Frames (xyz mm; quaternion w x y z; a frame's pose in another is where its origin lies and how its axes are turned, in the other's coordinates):
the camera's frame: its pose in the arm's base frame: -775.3 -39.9 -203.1 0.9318 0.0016 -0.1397 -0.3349
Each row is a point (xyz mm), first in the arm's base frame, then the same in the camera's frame.
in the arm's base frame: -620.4 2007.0 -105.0
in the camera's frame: -1139.0 1693.8 239.2
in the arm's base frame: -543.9 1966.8 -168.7
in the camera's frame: -1074.0 1704.2 154.4
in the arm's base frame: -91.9 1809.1 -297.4
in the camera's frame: -675.9 1851.3 -101.8
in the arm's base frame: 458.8 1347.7 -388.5
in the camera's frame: -5.7 1828.1 -375.1
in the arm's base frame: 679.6 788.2 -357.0
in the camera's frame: 514.6 1534.9 -453.2
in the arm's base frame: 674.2 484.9 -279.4
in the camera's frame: 720.2 1303.8 -404.7
